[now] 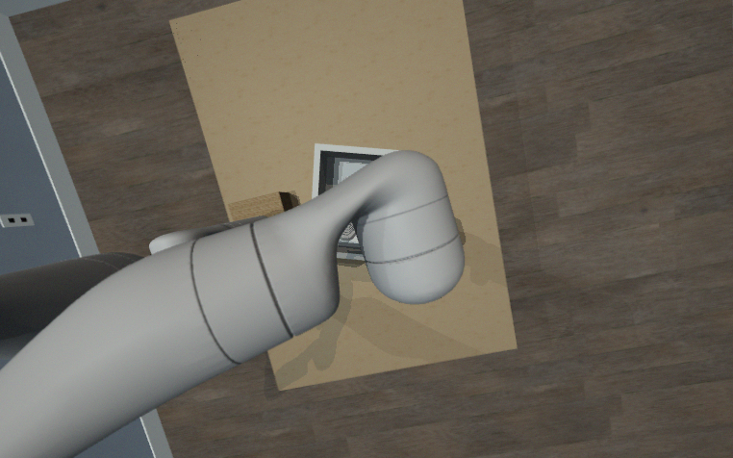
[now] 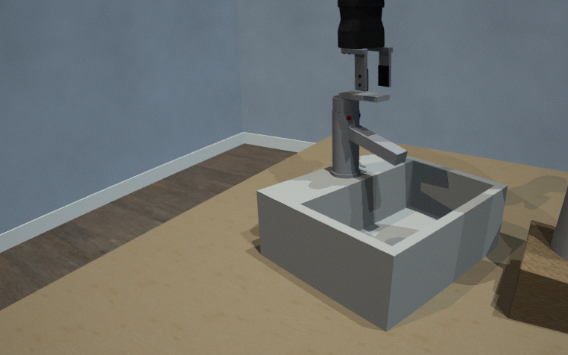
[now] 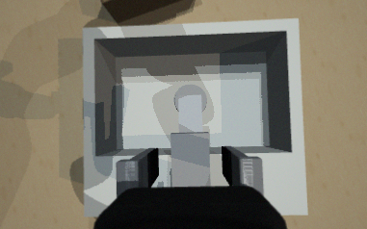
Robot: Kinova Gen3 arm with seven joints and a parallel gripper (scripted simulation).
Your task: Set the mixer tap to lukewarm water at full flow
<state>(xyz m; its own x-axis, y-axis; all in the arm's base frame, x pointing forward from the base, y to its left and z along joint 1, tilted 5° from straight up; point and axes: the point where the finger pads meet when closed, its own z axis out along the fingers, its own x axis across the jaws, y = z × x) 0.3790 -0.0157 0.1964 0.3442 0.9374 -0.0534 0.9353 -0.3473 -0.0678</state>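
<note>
Now: the flat lever 30 mm below my hand, 20 mm ahead of it and 10 mm to the right of it. Round my hand: grey square sink (270 mm below, 50 mm behind, 20 mm to the left); grey mixer tap (80 mm below, 40 mm ahead, 10 mm to the right).
</note>
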